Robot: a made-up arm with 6 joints. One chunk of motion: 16 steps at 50 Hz.
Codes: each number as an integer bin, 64 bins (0 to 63) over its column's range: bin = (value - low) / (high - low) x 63, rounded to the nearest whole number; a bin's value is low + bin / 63 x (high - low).
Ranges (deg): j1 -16..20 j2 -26..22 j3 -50..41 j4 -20..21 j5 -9..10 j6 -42..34
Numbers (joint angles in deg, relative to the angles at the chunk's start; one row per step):
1: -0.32 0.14 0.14 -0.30 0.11 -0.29
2: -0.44 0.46 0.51 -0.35 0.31 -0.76
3: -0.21 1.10 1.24 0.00 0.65 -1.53
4: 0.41 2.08 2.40 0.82 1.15 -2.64
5: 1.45 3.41 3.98 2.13 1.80 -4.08
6: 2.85 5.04 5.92 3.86 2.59 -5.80
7: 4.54 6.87 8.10 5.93 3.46 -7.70
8: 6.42 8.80 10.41 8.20 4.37 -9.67
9: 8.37 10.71 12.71 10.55 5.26 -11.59
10: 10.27 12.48 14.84 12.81 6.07 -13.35
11: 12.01 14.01 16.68 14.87 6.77 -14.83
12: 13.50 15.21 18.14 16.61 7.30 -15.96
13: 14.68 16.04 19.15 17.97 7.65 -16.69
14: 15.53 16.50 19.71 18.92 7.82 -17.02
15: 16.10 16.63 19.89 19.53 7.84 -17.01
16: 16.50 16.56 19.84 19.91 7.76 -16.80
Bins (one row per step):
1: 27 34 35 30 30 35
2: 27 35 35 30 31 34
3: 28 36 35 31 32 34
4: 29 37 36 32 34 33
5: 31 39 37 34 36 31
6: 33 41 39 37 38 30
7: 36 43 40 40 41 28
8: 39 46 42 43 44 27
9: 43 48 43 47 47 25
10: 46 51 45 50 50 24
11: 49 53 46 54 52 23
12: 52 54 47 56 54 22
13: 54 55 48 58 55 21
14: 55 56 48 60 56 21
15: 56 56 48 61 56 21
16: 57 56 48 61 56 21

